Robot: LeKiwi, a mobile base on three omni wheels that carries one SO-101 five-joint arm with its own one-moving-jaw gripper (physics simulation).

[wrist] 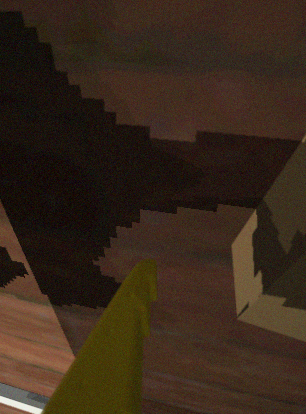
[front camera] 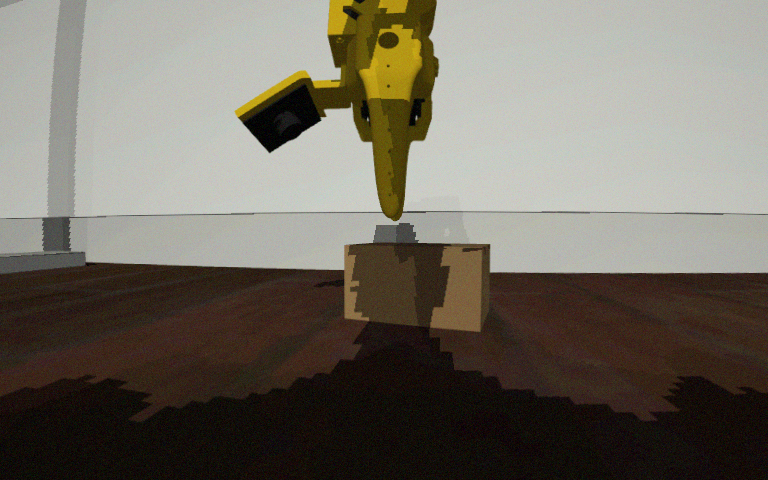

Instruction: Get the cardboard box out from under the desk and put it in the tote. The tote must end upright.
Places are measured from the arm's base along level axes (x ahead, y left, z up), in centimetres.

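Pixels of known places: end effector, tool point: point(wrist: 156, 274) point(front camera: 390, 209).
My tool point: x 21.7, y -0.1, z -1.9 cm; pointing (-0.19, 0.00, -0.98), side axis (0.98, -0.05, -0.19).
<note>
Behind a point stands the place of what it marks.
The cardboard box point(front camera: 463, 285) {x 25.0, y -4.4, z -6.2 cm} point(wrist: 247, 265) {x 25.1, y -4.0, z -6.1 cm} stands on the dark wood floor straight ahead, near the wall, partly covered by the arm's shadow. In the wrist view it sits at the right edge. My gripper point(front camera: 392, 208) point(wrist: 147, 269) points down and hangs in front of and just above the box's top edge, apart from it. Only one yellow jaw shows in the wrist view, with bare floor beyond its tip, so the gripper is open and holds nothing.
A pale wall with a grey baseboard point(front camera: 580, 242) {x 52.7, y -27.7, z -4.5 cm} runs behind the box. A grey post point(front camera: 65, 236) {x 64.7, y 64.5, z -4.0 cm} stands at the far left. My base casts a large dark shadow point(front camera: 382, 432) {x 14.2, y 0.2, z -8.9 cm} on the floor in front of me.
</note>
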